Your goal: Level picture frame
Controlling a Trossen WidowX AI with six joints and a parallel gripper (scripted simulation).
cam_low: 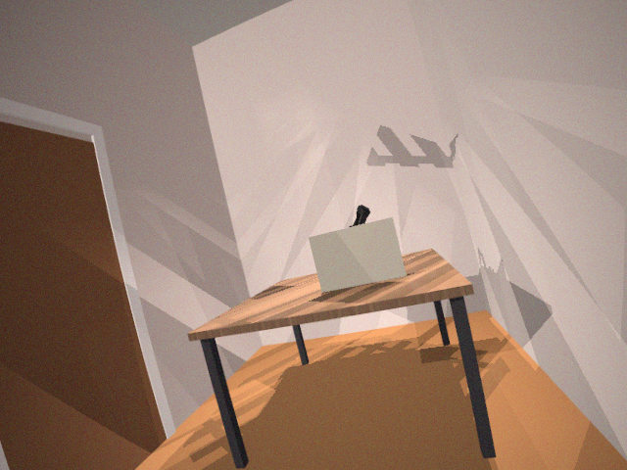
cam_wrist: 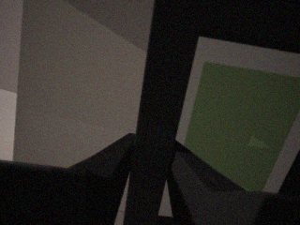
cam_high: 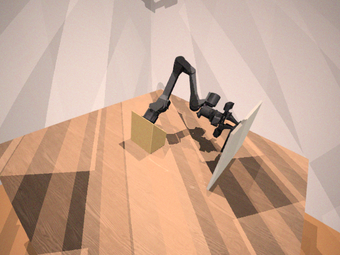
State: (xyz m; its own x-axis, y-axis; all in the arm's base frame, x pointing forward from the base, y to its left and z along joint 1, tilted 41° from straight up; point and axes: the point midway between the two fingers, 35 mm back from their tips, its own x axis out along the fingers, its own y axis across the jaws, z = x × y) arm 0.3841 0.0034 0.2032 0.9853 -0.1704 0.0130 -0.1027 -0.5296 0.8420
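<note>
Right now my gripper tip is 50 mm above the picture frame and 10 mm to the left of it. From my gripper tip the other things lie so: grey wall panel (70 mm below, 10 mm ahead).
</note>
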